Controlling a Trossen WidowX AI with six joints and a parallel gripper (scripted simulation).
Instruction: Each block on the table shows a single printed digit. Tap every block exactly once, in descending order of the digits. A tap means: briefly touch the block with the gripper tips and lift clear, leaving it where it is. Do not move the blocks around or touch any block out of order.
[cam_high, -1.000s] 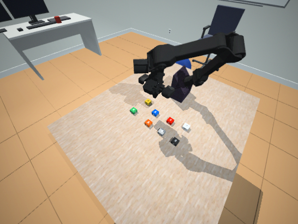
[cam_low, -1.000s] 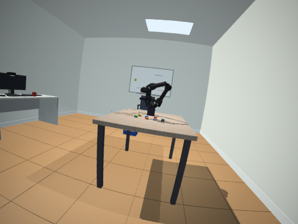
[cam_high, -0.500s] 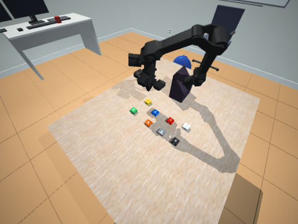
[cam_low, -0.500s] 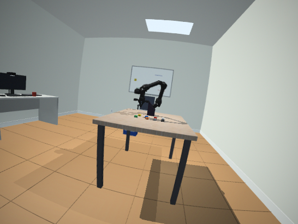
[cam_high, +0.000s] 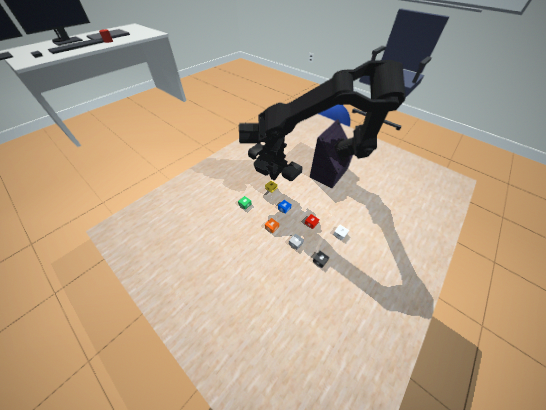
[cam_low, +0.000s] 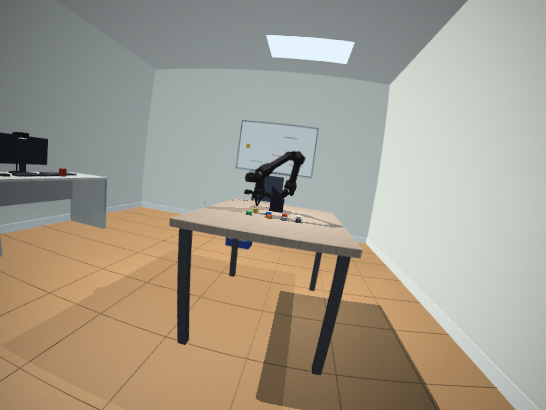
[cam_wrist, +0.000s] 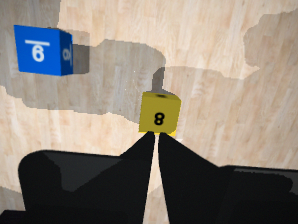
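The yellow block lies 30 mm below my gripper tip and 10 mm ahead of it. Also, from my gripper tip: green block: 120 mm ahead, 30 mm to the right, 30 mm below; blue block: 90 mm to the left, 50 mm ahead, 30 mm below; orange block: 140 mm ahead, 100 mm to the left, 30 mm below.
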